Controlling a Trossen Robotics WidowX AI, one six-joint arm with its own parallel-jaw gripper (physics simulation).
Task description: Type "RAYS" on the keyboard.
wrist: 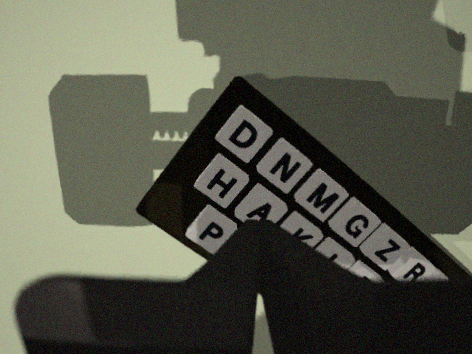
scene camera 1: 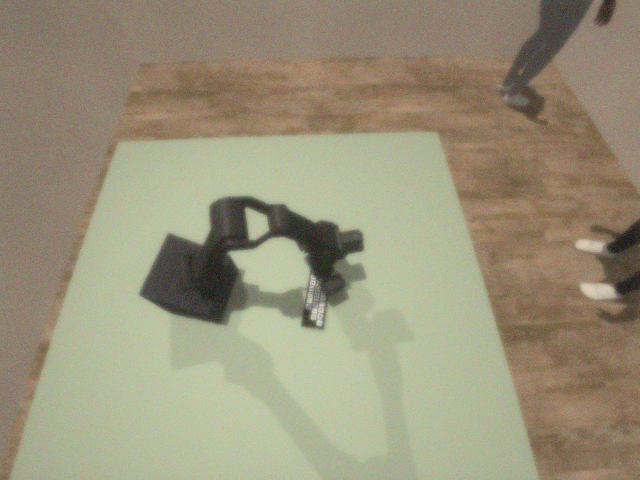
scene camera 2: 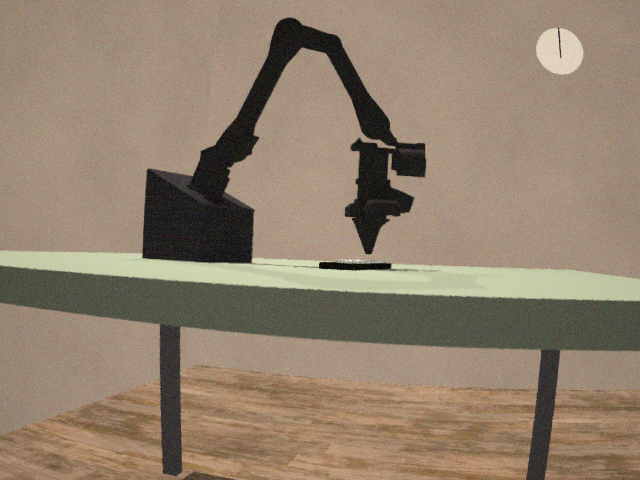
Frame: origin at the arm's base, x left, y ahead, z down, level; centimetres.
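Seen in the pictures: gripper, fingertip midpoint: [wrist: 256, 232] [scene camera 1: 319, 273] [scene camera 2: 368, 254]; arm's base at its link origin: [scene camera 1: 192, 277] [scene camera 2: 204, 191].
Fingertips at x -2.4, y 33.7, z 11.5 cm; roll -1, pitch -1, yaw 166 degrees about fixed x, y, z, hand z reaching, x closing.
Observation:
Offsets run from my fingertips to a thing's top centre.
A black keyboard {dz +1.1, dx -5.8, dy -2.0 cm} [scene camera 1: 313, 310] [scene camera 2: 355, 265] [wrist: 172, 200] with pale letter keys lies flat on the table. In the wrist view its keys D {dz +1.1, dx +1.3, dy +2.9 cm} [wrist: 243, 134], N {dz +1.1, dx -0.4, dy +2.2 cm} [wrist: 284, 167], M {dz +1.1, dx -2.2, dy +1.5 cm} [wrist: 321, 196], G {dz +1.1, dx -3.9, dy +0.8 cm} [wrist: 354, 226], Z {dz +1.1, dx -5.6, dy +0.0 cm} [wrist: 388, 249], R {dz +1.1, dx -7.3, dy -0.7 cm} [wrist: 414, 271], H {dz +1.1, dx +1.6, dy +1.0 cm} [wrist: 221, 181], A {dz +1.1, dx -0.2, dy +0.3 cm} [wrist: 259, 206] and P {dz +1.1, dx +1.4, dy -1.1 cm} [wrist: 212, 232] show. My gripper [scene camera 2: 368, 252] [wrist: 256, 232] is shut and empty, pointing down, with its tips a little above the keyboard. In the wrist view the tips overlap the lower edge of the A key. The fingers hide the keys below; Y and S cannot be made out.
The light green table [scene camera 1: 206, 165] [scene camera 2: 310, 315] carries the arm's dark base block [scene camera 1: 170, 279] [scene camera 2: 196, 232] to the left of the keyboard. People's legs [scene camera 1: 542, 46] [scene camera 1: 628, 237] show on the wooden floor [scene camera 1: 542, 206] beyond the table. A round clock [scene camera 2: 559, 62] hangs on the wall.

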